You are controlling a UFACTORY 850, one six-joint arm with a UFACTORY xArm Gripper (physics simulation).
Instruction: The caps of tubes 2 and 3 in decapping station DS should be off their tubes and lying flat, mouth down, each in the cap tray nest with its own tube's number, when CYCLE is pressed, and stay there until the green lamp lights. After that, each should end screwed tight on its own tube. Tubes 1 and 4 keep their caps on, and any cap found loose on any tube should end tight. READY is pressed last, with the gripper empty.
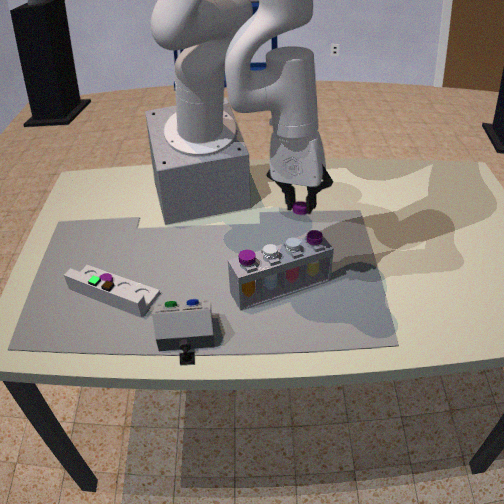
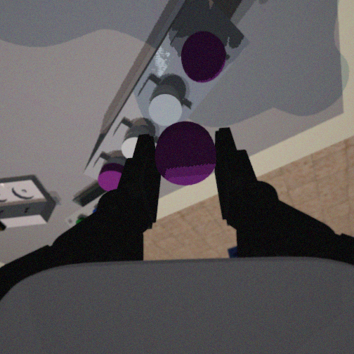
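Note:
My gripper [image 1: 300, 210] [image 2: 185, 152] is shut on a purple cap [image 1: 300, 205] [image 2: 185, 157], held in the air behind the decapping station [image 1: 234, 286], near its right end. In the station, the left end tube has a purple cap [image 1: 247, 257] [image 2: 110, 180] and the right end tube has a purple cap [image 1: 314, 237] [image 2: 203, 56]. The two middle tubes [image 1: 270, 251] [image 1: 293, 244] [image 2: 165, 109] [image 2: 131, 147] show pale tops without purple caps. In the cap tray [image 1: 112, 297], a purple cap [image 1: 106, 277] lies in the second nest from the left. The green lamp [image 1: 94, 280] is lit.
The amber lamp [image 1: 107, 286] is dark. A control box [image 1: 183, 325] with a green button [image 1: 171, 304] and a blue button [image 1: 192, 302] stands between tray and station, nearer the front. The robot's base block [image 1: 205, 192] stands behind the grey mat [image 1: 100, 335].

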